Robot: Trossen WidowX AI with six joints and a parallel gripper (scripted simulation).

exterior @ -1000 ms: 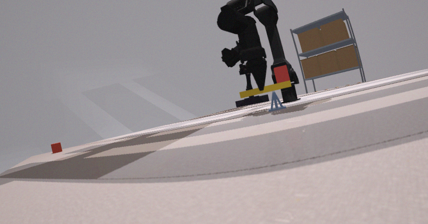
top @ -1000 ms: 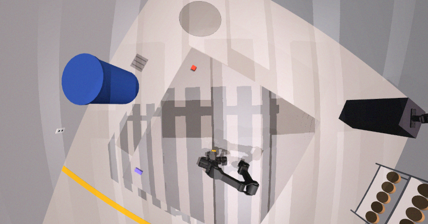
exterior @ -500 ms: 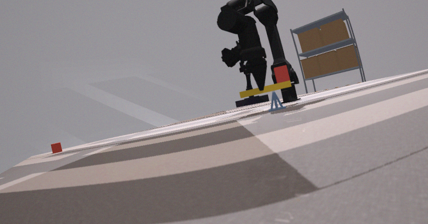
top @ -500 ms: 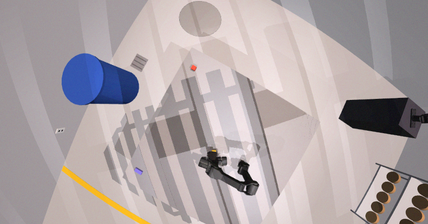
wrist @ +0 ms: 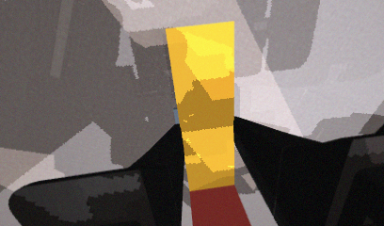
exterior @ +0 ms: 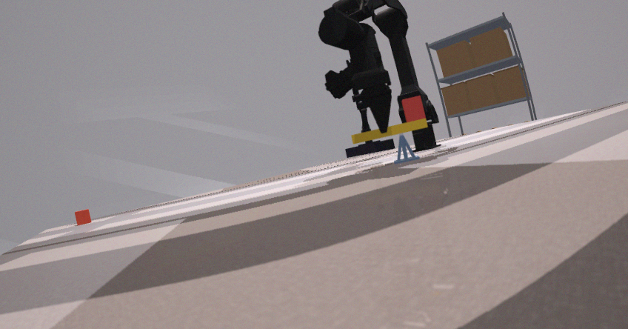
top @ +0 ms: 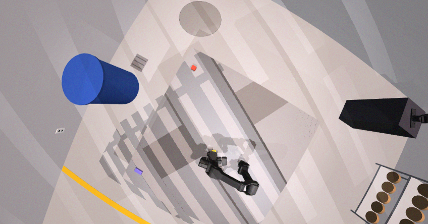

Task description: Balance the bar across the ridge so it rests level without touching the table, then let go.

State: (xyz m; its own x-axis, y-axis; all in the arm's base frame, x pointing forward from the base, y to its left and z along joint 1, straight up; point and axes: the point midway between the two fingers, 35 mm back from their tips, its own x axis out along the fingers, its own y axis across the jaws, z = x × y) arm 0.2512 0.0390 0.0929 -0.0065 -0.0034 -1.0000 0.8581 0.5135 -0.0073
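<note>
My gripper tip is 20 mm past the yellow bar, 30 mm to the right of it and 20 mm below it. Round my gripper tip: small red cube 490 mm ahead, 540 mm to the right, 40 mm below; then small purple block 490 mm ahead, 460 mm to the left, 50 mm below.
</note>
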